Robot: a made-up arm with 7 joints. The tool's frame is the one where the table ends. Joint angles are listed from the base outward.
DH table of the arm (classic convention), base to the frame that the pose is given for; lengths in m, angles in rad. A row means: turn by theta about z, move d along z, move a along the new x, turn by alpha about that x. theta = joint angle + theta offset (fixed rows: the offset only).
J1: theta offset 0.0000, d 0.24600, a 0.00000, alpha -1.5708
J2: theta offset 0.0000, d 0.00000, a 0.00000, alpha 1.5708
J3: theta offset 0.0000, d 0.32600, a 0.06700, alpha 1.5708
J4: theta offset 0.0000, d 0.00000, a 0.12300, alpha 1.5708
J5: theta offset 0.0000, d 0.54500, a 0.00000, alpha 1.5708
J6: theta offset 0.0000, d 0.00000, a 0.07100, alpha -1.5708
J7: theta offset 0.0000, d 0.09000, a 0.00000, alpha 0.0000
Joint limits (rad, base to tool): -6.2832..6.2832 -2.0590..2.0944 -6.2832..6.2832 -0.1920..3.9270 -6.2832..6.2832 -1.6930..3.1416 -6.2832..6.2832
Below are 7 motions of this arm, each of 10 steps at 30 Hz.
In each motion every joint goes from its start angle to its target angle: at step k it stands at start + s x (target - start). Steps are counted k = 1, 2, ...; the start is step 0. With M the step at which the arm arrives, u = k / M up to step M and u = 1 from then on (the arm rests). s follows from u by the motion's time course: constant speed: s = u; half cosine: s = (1 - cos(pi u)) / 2; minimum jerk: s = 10 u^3 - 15 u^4 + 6 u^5.
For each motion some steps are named. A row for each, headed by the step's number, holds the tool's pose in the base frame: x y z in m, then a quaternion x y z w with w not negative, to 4 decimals.
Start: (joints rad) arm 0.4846 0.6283 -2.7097 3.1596 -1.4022 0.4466 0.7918
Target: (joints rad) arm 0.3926 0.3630 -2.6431 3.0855 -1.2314 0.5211 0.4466
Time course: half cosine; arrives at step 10
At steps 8, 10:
8: 0.3740 0.1577 1.1494 -0.1467 -0.0684 0.0874 0.9829
10: 0.3509 0.1429 1.1617 -0.1364 -0.0882 0.0744 0.9839

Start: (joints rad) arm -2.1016 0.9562 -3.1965 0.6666 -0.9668 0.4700 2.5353
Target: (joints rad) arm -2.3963 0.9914 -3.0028 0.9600 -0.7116 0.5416 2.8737
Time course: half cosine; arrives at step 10
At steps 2, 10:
2: 0.2237 0.3502 0.6782 -0.6773 0.3800 -0.2747 0.5670
10: 0.1657 0.2943 0.8430 -0.4856 0.5184 -0.1932 0.6769

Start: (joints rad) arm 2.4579 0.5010 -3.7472 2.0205 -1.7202 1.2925 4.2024
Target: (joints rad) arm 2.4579 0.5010 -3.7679 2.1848 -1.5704 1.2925 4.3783
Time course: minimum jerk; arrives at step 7
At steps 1, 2, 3, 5, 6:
1: -0.2141 -0.3238 1.0935 0.6966 0.0177 -0.6650 0.2687
2: -0.2205 -0.3146 1.0980 0.7007 0.0040 -0.6546 0.2837
3: -0.2320 -0.2975 1.1059 0.7071 -0.0212 -0.6347 0.3110
5: -0.2563 -0.2588 1.1211 0.7156 -0.0764 -0.5881 0.3691
6: -0.2621 -0.2489 1.1244 0.7166 -0.0901 -0.5758 0.3832

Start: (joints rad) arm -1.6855 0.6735 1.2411 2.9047 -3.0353 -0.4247 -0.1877
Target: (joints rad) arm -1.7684 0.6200 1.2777 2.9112 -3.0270 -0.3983 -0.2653
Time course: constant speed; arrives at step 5
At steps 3, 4, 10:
3: 0.0802 -0.6043 0.9518 0.3275 0.3362 -0.1626 0.8679
4: 0.0712 -0.5971 0.9596 0.3221 0.3318 -0.1760 0.8690
10: 0.0625 -0.5896 0.9673 0.3166 0.3275 -0.1895 0.8699

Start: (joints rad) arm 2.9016 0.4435 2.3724 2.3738 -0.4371 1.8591 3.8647
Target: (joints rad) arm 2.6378 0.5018 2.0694 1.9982 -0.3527 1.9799 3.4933
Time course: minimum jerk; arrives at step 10
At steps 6, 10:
6: -0.2467 -0.4139 0.9446 0.8526 0.4817 -0.0521 0.1957
10: -0.3126 -0.4320 0.8733 0.8625 0.4893 -0.0077 0.1291

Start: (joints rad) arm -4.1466 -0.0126 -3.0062 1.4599 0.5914 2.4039 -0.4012
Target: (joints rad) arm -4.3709 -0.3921 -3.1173 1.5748 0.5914 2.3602 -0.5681
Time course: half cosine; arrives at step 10
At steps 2, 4, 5, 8, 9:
2: 0.4252 -0.4387 0.5196 -0.8428 0.1067 0.1848 0.4941
4: 0.4002 -0.4963 0.4760 -0.8248 0.1296 0.1658 0.5248
5: 0.3813 -0.5295 0.4474 -0.8131 0.1441 0.1534 0.5427
8: 0.3202 -0.6060 0.3675 -0.7810 0.1827 0.1192 0.5852
9: 0.3079 -0.6176 0.3528 -0.7751 0.1895 0.1130 0.5920

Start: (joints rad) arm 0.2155 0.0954 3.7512 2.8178 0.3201 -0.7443 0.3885
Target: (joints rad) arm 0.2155 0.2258 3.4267 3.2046 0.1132 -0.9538 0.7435
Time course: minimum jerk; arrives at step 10
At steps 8, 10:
8: 0.3361 0.1462 1.0436 0.0641 0.5539 0.5415 0.6292
10: 0.3531 0.1485 1.0308 0.0786 0.5703 0.5307 0.6221

